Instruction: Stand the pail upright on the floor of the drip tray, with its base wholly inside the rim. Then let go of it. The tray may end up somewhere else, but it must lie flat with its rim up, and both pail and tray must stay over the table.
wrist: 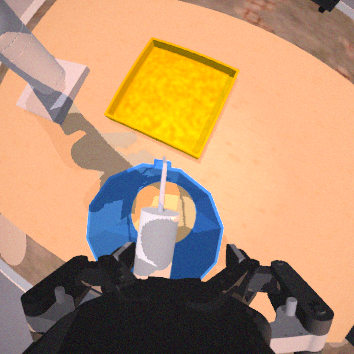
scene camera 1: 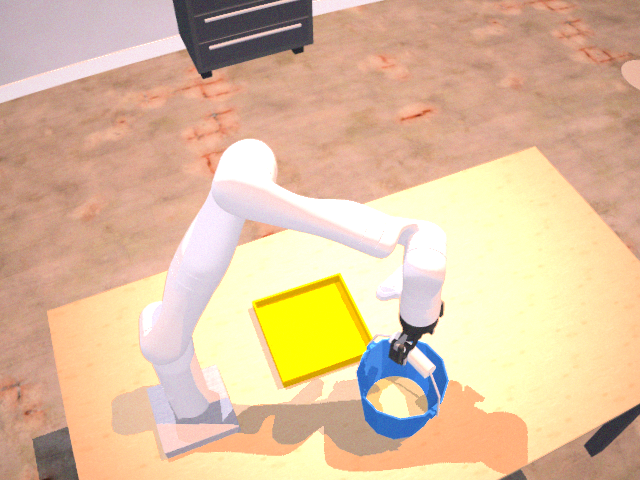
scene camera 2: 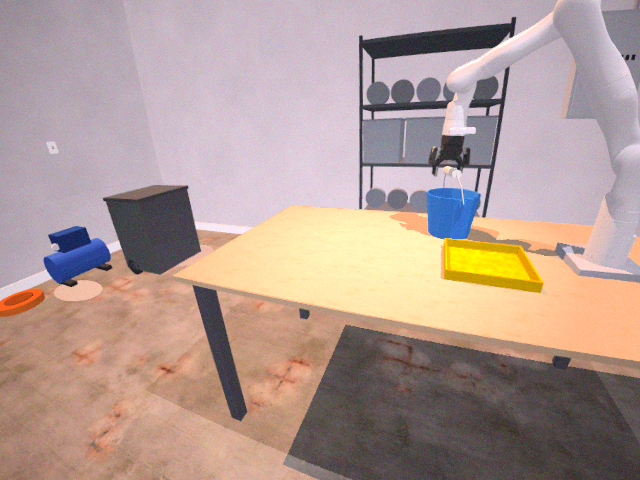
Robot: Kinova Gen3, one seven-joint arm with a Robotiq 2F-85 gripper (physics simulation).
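Seen in the pictures: gripper, fingertip midpoint: [wrist: 179, 253] [scene camera 1: 415, 346] [scene camera 2: 446, 176]; arm's base at its link origin: [wrist: 51, 79] [scene camera 1: 190, 400] [scene camera 2: 601, 259].
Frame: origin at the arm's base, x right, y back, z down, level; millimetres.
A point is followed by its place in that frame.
Observation:
The blue pail [scene camera 1: 392, 424] {x 323, y -332, z -85 mm} [scene camera 2: 450, 214] {x 175, y -421, z -76 mm} [wrist: 111, 220] {x 281, y -316, z -69 mm} stands upright on the table, outside the yellow drip tray and close to one of its corners. Its wire handle is raised, with a white grip [scene camera 1: 421, 361] {x 289, y -413, z -231 mm} [scene camera 2: 451, 172] {x 219, y -425, z -221 mm} [wrist: 157, 240] {x 227, y -413, z -231 mm} above the pail's mouth. The yellow tray [scene camera 1: 310, 330] {x -23, y -341, z 25 mm} [scene camera 2: 491, 263] {x -8, y -324, z 25 mm} [wrist: 170, 95] {x -14, y -343, z 25 mm} lies flat with its rim up. My gripper [scene camera 1: 399, 352] [scene camera 2: 450, 168] {x 245, y -435, z -202 mm} [wrist: 179, 253] {x 245, y -435, z -202 mm} is open over the pail, its fingers on either side of the white grip. In the wrist view the grip is nearer the left finger. Nothing is held.
The arm's base plate [scene camera 1: 201, 434] {x 92, y 17, z -7 mm} [scene camera 2: 594, 267] {x -48, y -50, z 4 mm} [wrist: 77, 82] {x -3, y -86, z 11 mm} is on the table [scene camera 1: 516, 258] {x 97, y -939, z 29 mm} [scene camera 2: 336, 258] {x -17, y -816, z 29 mm} [wrist: 280, 175] {x 108, y -656, z 29 mm}, on the far side of the tray from the pail in scene camera 2. A dark cabinet [scene camera 1: 248, 43] [scene camera 2: 155, 227] and a shelf rack [scene camera 2: 439, 43] stand off the table.

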